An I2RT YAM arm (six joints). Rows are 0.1 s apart.
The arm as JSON. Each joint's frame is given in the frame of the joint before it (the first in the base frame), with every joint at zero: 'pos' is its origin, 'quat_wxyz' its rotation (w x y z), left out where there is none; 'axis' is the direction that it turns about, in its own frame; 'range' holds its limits. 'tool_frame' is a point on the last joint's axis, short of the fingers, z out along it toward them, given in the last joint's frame.
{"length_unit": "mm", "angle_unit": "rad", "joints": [
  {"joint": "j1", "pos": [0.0, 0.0, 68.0], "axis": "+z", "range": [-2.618, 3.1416]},
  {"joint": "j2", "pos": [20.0, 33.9, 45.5], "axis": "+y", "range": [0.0, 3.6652]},
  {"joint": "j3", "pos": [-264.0, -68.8, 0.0], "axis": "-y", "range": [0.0, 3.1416]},
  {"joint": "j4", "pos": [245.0, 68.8, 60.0], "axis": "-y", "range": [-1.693, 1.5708]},
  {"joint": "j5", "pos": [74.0, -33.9, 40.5], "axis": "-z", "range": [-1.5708, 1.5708]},
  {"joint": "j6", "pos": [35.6, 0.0, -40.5], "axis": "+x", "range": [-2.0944, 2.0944]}
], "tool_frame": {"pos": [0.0, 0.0, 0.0], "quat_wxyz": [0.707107, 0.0, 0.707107, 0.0]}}
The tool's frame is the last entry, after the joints.
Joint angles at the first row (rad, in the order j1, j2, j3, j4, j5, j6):
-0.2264, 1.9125, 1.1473, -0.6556, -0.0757, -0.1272
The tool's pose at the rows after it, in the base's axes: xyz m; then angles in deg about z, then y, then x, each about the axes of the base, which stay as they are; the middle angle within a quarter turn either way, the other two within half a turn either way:
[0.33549 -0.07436 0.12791 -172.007 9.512 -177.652]
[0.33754 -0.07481 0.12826 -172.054 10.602 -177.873]
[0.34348 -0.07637 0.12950 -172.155 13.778 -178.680]
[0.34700 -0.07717 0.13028 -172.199 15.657 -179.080]
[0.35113 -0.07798 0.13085 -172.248 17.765 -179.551]
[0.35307 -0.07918 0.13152 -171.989 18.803 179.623]
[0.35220 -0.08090 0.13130 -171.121 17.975 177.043]
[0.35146 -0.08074 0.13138 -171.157 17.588 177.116]
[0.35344 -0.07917 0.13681 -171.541 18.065 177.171]
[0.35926 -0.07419 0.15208 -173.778 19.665 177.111]
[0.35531 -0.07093 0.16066 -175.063 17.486 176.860]
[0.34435 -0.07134 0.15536 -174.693 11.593 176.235]
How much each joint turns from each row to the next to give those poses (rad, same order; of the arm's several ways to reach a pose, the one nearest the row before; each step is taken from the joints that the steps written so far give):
0.0004, 0.0000, 0.0015, 0.0015, -0.0008, 0.0499
0.0000, 0.0000, 0.0000, 0.0195, -0.0004, 0.0001
-0.0004, 0.0000, 0.0000, 0.0573, 0.0016, -0.0008
0.0000, 0.0004, 0.0000, 0.0339, -0.0004, 0.0000
0.0004, 0.0019, 0.0000, 0.0397, 0.0000, 0.0000
-0.0012, 0.0000, 0.0000, 0.0206, 0.0091, 0.0004
-0.0007, 0.0000, 0.0000, -0.0046, 0.0447, 0.0000
0.0000, -0.0007, 0.0004, -0.0080, 0.0003, -0.0004
0.0053, -0.0073, 0.0133, -0.0126, -0.0011, -0.0012
0.0168, -0.0191, 0.0374, -0.0286, 0.0004, -0.0229
0.0080, -0.0183, 0.0184, -0.0729, 0.0145, -0.0167
-0.0042, 0.0031, -0.0069, -0.0885, 0.0305, 0.0004

